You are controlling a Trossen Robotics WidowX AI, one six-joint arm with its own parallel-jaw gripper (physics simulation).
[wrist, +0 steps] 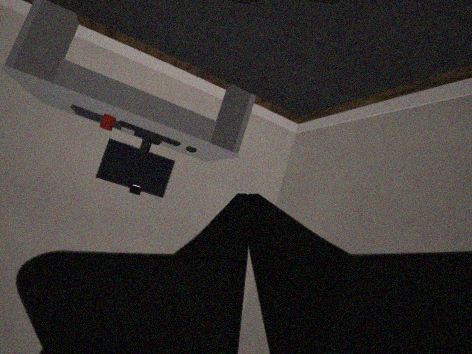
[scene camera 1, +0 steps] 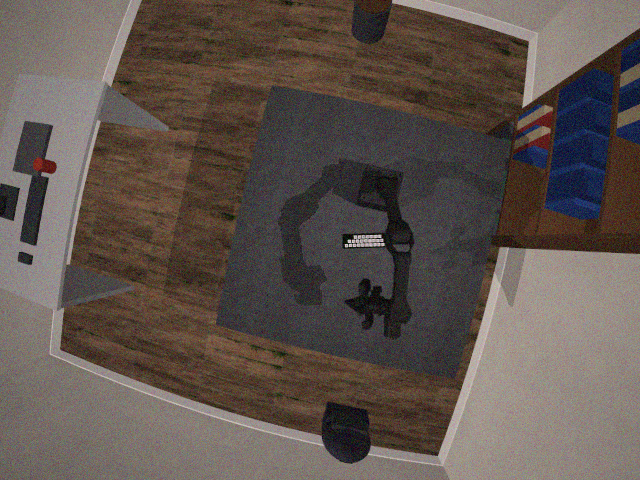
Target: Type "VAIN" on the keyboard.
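Pixels of known places: gripper, between the fingertips: (wrist: 247,204) (scene camera 1: 344,301); arm's base, origin of its link: (scene camera 1: 382,185).
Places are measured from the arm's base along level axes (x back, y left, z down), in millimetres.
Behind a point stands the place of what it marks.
Note:
A small black keyboard (scene camera 1: 364,240) @[x -244, y 31, z 151 mm] with white keys lies near the middle of the dark mat in the scene view. The arm passes over its right end and hides some keys there. The keyboard does not show in the wrist view. My gripper (scene camera 1: 347,301) @[x -499, y 11, z -140 mm] (wrist: 247,204) @[x -499, y 11, z -140 mm] is shut and empty, with its two black fingertips together. In the scene view it is on the lower side of the keyboard, apart from it, and points left. The wrist view looks toward the walls and a desk, so the gripper is tilted away from the mat. Its exact height cannot be told.
The arm's base (scene camera 1: 379,186) is on the dark mat (scene camera 1: 305,116) @[x 243, y -472, z 167 mm], above the keyboard in the scene view. A grey desk (scene camera 1: 67,108) (wrist: 42,45) with a red cylinder (scene camera 1: 44,165) (wrist: 107,122) stands left. A bookshelf (scene camera 1: 526,178) stands right, a dark bin-like object (scene camera 1: 346,434) at the bottom edge.

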